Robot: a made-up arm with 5 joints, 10 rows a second.
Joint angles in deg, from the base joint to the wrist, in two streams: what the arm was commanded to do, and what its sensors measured. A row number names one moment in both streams.
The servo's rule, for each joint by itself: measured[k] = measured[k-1] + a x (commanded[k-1-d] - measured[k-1]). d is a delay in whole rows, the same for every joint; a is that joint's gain. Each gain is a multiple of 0.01, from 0.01 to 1. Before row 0 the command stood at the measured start. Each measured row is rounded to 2 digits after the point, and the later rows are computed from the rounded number. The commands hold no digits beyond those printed.
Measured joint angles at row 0:
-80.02 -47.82 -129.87 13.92 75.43
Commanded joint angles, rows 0 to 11:
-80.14 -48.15 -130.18 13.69 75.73
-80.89 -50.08 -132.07 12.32 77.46
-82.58 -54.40 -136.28 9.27 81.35
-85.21 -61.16 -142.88 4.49 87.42
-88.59 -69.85 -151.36 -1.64 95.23
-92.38 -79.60 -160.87 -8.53 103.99
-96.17 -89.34 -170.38 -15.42 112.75
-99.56 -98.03 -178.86 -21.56 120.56
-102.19 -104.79 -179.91 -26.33 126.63
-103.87 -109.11 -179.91 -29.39 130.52
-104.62 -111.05 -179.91 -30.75 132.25
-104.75 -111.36 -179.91 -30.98 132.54
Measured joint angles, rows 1 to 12:
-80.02 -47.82 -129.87 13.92 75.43
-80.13 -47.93 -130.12 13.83 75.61
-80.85 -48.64 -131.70 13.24 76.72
-82.49 -50.54 -135.41 11.69 79.50
-85.07 -54.04 -141.46 8.88 84.25
-88.41 -59.26 -149.48 4.78 90.84
-92.18 -65.97 -158.71 -0.41 98.73
-95.97 -73.68 -168.16 -6.26 107.14
-99.38 -81.72 -176.83 -12.23 115.19
-102.05 -89.33 -179.32 -17.73 122.05
-103.78 -95.86 -179.80 -22.28 127.13
-104.58 -100.87 -179.89 -25.58 130.20
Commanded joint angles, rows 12 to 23:
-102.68 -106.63 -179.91 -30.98 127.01
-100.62 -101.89 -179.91 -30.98 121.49
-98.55 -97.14 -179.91 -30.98 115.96
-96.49 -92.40 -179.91 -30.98 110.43
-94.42 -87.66 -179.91 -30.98 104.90
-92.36 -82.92 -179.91 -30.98 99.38
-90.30 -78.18 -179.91 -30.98 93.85
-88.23 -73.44 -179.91 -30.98 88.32
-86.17 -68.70 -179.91 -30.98 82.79
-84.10 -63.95 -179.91 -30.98 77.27
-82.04 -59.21 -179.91 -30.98 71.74
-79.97 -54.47 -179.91 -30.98 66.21
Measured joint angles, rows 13 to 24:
-104.74 -104.33 -179.91 -27.69 131.60
-102.78 -105.09 -179.91 -28.97 128.85
-100.73 -104.03 -179.91 -29.75 124.43
-98.66 -101.76 -179.91 -30.23 119.35
-96.60 -98.67 -179.91 -30.52 114.00
-94.53 -95.04 -179.91 -30.70 108.54
-92.47 -91.04 -179.91 -30.81 103.04
-90.41 -86.80 -179.91 -30.88 97.53
-88.34 -82.39 -179.91 -30.92 92.00
-86.28 -77.87 -179.91 -30.94 86.47
-84.21 -73.28 -179.91 -30.96 80.95
-82.15 -68.64 -179.91 -30.97 75.42

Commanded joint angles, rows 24 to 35:
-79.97 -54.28 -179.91 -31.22 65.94
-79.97 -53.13 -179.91 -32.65 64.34
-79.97 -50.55 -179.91 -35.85 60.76
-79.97 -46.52 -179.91 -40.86 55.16
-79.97 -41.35 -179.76 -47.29 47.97
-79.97 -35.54 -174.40 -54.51 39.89
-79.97 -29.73 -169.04 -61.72 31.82
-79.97 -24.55 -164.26 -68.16 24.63
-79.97 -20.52 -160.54 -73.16 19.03
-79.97 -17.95 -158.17 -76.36 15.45
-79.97 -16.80 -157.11 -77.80 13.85
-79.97 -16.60 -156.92 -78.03 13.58
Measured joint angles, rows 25 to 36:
-80.08 -63.96 -179.91 -30.97 69.89
-79.98 -60.77 -179.91 -31.07 67.52
-79.97 -58.25 -179.91 -31.69 65.61
-79.97 -55.71 -179.91 -33.31 62.70
-79.97 -52.68 -179.91 -36.25 58.18
-79.97 -48.94 -179.79 -40.56 52.05
-79.97 -44.52 -175.42 -46.00 44.75
-79.97 -39.64 -170.25 -52.13 36.99
-79.97 -34.66 -165.40 -58.38 29.57
-79.97 -29.99 -161.46 -64.14 23.25
-79.97 -26.02 -158.80 -68.91 18.57
-79.97 -22.98 -157.43 -72.38 15.74

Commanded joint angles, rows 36 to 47:
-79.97 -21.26 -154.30 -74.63 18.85
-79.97 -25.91 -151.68 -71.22 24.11
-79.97 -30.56 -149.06 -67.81 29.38
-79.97 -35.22 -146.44 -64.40 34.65
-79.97 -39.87 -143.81 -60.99 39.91
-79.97 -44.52 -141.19 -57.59 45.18
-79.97 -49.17 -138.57 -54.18 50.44
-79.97 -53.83 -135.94 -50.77 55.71
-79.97 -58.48 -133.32 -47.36 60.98
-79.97 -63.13 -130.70 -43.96 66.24
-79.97 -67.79 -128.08 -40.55 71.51
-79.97 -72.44 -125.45 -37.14 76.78
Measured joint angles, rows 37 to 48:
-79.97 -20.87 -157.02 -74.58 14.44
-79.97 -21.00 -154.82 -74.60 17.09
-79.97 -22.62 -152.28 -73.28 21.30
-79.97 -25.24 -149.67 -71.15 26.15
-79.97 -28.53 -147.05 -68.52 31.25
-79.97 -32.27 -144.43 -65.58 36.45
-79.97 -36.31 -141.81 -62.46 41.69
-79.97 -40.55 -139.19 -59.23 46.94
-79.97 -44.93 -136.56 -55.93 52.20
-79.97 -49.40 -133.94 -52.59 57.47
-79.97 -53.93 -131.32 -49.22 62.73
-79.97 -58.50 -128.70 -45.84 68.00

